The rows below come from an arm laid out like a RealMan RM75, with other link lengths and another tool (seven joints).
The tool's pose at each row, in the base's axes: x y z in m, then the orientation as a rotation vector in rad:
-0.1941, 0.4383, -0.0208, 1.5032, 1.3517, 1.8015
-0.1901, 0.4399, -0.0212, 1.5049, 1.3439, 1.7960
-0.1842, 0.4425, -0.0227, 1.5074, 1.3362, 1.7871
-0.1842, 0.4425, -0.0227, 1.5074, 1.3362, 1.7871
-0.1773, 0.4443, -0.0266, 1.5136, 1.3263, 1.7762
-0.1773, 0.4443, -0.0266, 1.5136, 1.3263, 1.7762
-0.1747, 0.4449, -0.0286, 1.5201, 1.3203, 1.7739
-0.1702, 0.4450, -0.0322, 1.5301, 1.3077, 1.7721
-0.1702, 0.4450, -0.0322, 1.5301, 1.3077, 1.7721
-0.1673, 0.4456, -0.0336, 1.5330, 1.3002, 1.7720
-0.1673, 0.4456, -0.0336, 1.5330, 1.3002, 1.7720
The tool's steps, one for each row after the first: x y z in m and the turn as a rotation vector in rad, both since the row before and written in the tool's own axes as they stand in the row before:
-0.0002, 0.0000, 0.0043, -0.0046, -0.0069, -0.0009
-0.0005, -0.0010, 0.0065, -0.0040, -0.0094, -0.0022
0.0000, 0.0000, 0.0000, 0.0000, 0.0000, 0.0000
-0.0026, -0.0025, 0.0073, -0.0039, -0.0124, -0.0005
0.0000, 0.0000, 0.0000, 0.0000, 0.0000, 0.0000
-0.0013, -0.0014, 0.0028, -0.0013, -0.0053, 0.0038
-0.0030, -0.0021, 0.0045, -0.0044, -0.0082, 0.0073
0.0000, 0.0000, 0.0000, 0.0000, 0.0000, 0.0000
-0.0010, -0.0008, 0.0030, -0.0040, -0.0035, 0.0029
0.0000, 0.0000, 0.0000, 0.0000, 0.0000, 0.0000

